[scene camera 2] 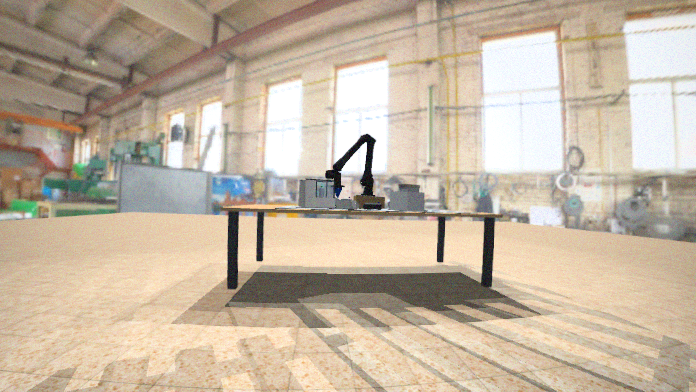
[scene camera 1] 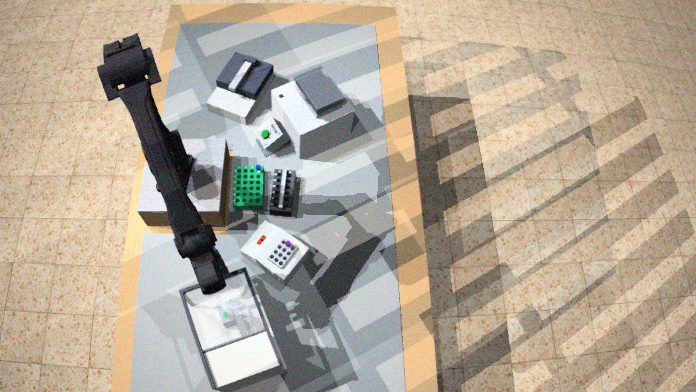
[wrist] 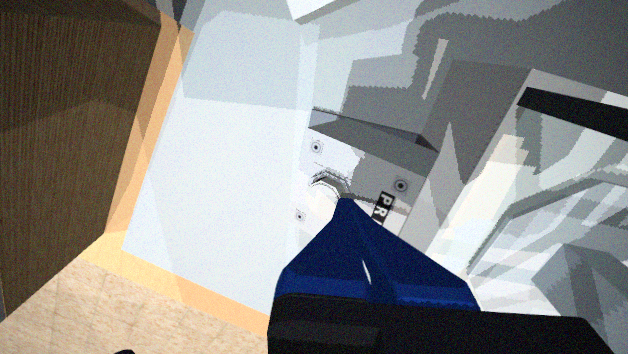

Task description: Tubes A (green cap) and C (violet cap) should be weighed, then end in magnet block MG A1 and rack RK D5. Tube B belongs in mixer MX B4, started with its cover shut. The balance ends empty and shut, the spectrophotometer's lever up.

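Frame: origin at the arm's base, x left, y down, z back, level; centimetres.
Seen in the pictures: gripper, fingertip midpoint: [scene camera 2: 337, 197] [wrist: 343, 207]; arm's base, link origin: [scene camera 2: 367, 196].
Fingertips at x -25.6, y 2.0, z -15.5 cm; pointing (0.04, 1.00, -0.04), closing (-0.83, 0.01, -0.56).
Offsets run from my fingertips to a thing's top centre. "spot": to the spot under its first point.
My gripper [wrist: 343, 207] [scene camera 2: 338, 195] is shut and empty, pointing down with its blue tips over or at the white round button @(spot: dx +1.0, dy +1.1, dz +0.8 cm) [wrist: 320, 195] of the PRINT box @(spot: dx -0.2, dy +0.6, dz -2.7 cm) [wrist: 380, 170]; contact is unclear. In scene camera 1 the arm hides the fingers. The balance @(dx -12.3, dy -14.3, dz -5.5 cm) [scene camera 1: 242, 360] [wrist: 575, 112] [scene camera 2: 310, 195] is beside it; through its clear cover shows the green cap of tube A [scene camera 1: 225, 314]. The violet cap of tube C @(dx +9.4, dy -0.8, dz -18.1 cm) [scene camera 1: 288, 243] is in a corner hole of the white device with a red display @(dx +8.7, dy +0.9, dz -14.4 cm) [scene camera 1: 262, 255]. A blue cap @(dx +32.8, dy +2.5, dz -6.8 cm) [scene camera 1: 258, 167], likely tube B, is in the green rack's @(dx +27.8, dy +4.9, dz -4.5 cm) [scene camera 1: 248, 192] corner.
The black block with a pale bar @(dx +27.1, dy +3.1, dz -14.6 cm) [scene camera 1: 283, 190] stands beside the green rack. Farther off stand a small box with a green button @(spot: dx +42.9, dy +1.0, dz -7.7 cm) [scene camera 1: 265, 134], a white machine with a grey lid @(dx +49.7, dy -11.1, dz -16.9 cm) [scene camera 1: 320, 90] and a dark navy-lidded device @(dx +61.7, dy -2.3, dz +3.4 cm) [scene camera 1: 227, 75]. A wooden pedestal [scene camera 1: 182, 218] [wrist: 75, 75] carries the arm.
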